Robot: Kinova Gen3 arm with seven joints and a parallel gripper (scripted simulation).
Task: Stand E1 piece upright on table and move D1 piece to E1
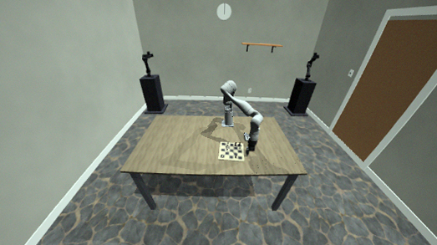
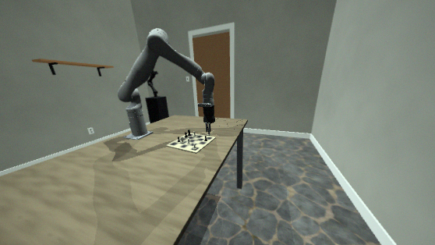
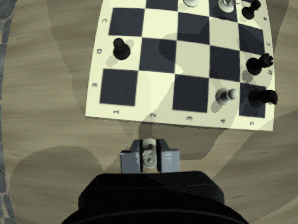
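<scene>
The white piece lies 20 mm below my hand. Round my hand: chessboard (130 mm to the right, 60 mm behind, 40 mm below).
</scene>
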